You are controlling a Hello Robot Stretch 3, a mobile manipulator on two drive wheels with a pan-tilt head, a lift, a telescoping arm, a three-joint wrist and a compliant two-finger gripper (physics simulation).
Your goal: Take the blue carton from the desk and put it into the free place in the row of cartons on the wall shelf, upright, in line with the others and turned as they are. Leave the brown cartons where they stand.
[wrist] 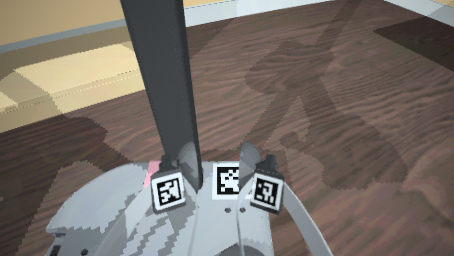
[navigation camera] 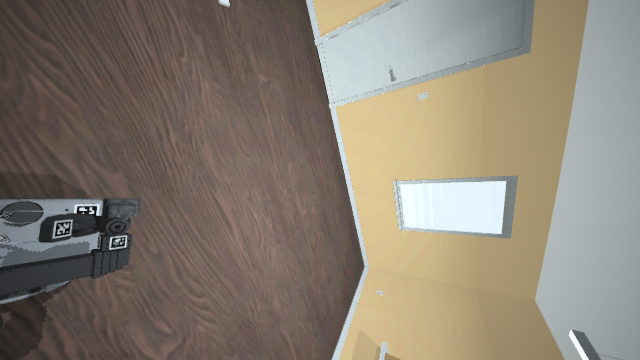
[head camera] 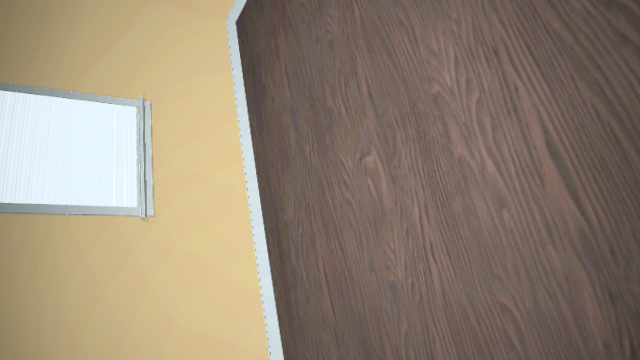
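Seen in the pictures: robot's base at its link origin: [navigation camera: 24,212].
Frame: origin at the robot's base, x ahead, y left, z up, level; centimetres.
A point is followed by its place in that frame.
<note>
The blue carton, the brown cartons and their row on the wall shelf do not show in the head, navigation or wrist views. A short piece of a white edge [navigation camera: 384,350] {x -181.5, y -244.5, z 67.7 cm}, which looks like the end of the desk, shows at the bottom of the navigation view, with a shadow on the wall beside it. My gripper [wrist: 219,159] {x -2.0, y 6.7, z 30.3 cm} is open in the wrist view, with nothing between its two fingertips. It hangs above my own base, close to the dark mast. How far it is from the carton cannot be told.
A window [head camera: 70,150] {x -8.7, y -311.8, z 125.3 cm} [navigation camera: 452,207] {x -9.1, y -312.0, z 148.9 cm} is in the yellow wall. A grey-white door [navigation camera: 420,50] {x 167.1, y -217.4, z 122.8 cm} stands at the top of the navigation view. My mast [wrist: 167,75] rises behind the fingers. A low pale-wood piece [wrist: 75,75] lies along the wall at the left of the wrist view.
</note>
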